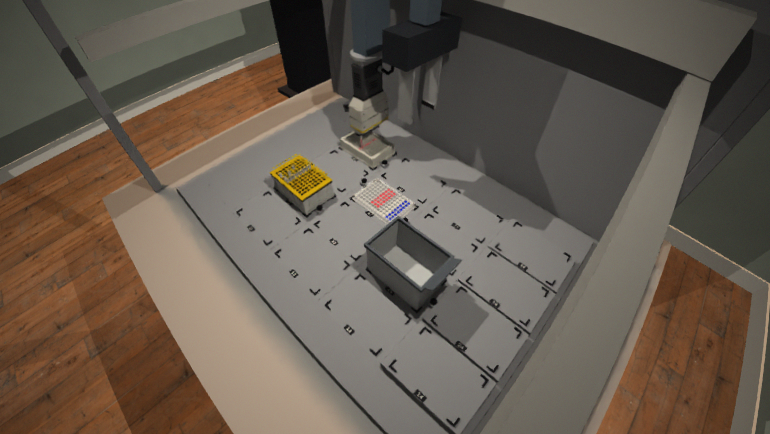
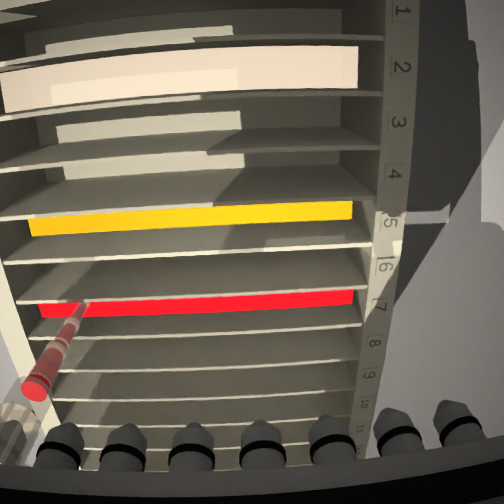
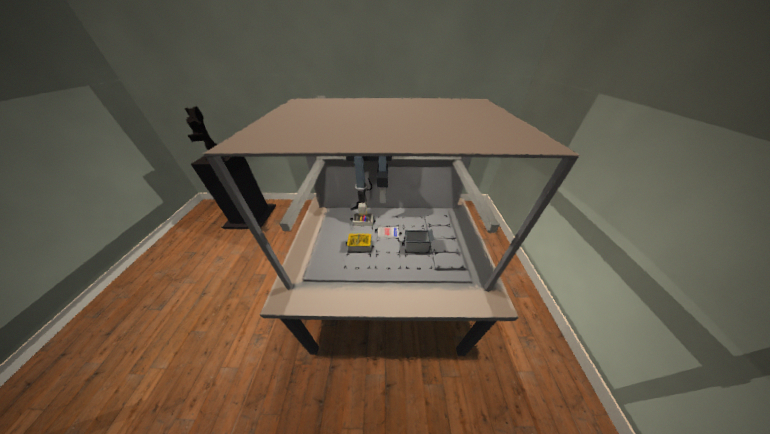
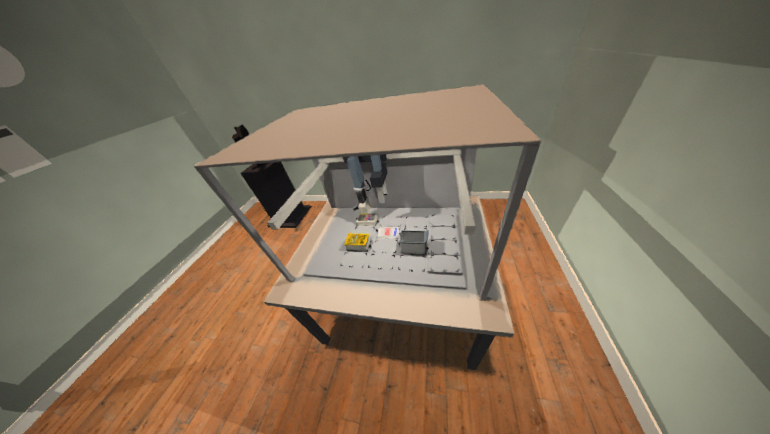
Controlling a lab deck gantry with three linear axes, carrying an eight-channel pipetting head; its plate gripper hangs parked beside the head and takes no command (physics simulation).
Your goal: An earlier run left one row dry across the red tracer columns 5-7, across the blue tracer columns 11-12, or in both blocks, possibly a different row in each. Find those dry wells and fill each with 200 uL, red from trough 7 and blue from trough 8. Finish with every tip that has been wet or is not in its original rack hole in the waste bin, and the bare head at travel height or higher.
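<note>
The pipetting head (image 1: 368,114) is low over the trough reservoir (image 1: 370,157) (image 2: 395,150). One tip (image 2: 57,345) on its end channel holds red liquid; its point is in trough 7 (image 2: 215,303), at the red. Seven other nozzles show bare. No blue shows in trough 8 from this angle. The plate (image 1: 362,199) has a red block (image 1: 383,197) and a blue block (image 1: 397,209); dry wells are too small to tell. The yellow tip rack (image 1: 315,195) holds some loose-standing clear tips. The grey waste bin (image 1: 392,283) stands nearer the front. My plate gripper (image 1: 418,112) hangs parked, fingers apart, empty.
A yellow liquid (image 2: 190,218) lies in trough 5 and a pale one (image 2: 280,67) in trough 2. The rear wall (image 1: 501,107) stands behind the parked gripper. Side rails (image 3: 303,195) (image 3: 476,195) and corner posts (image 3: 250,226) frame the deck.
</note>
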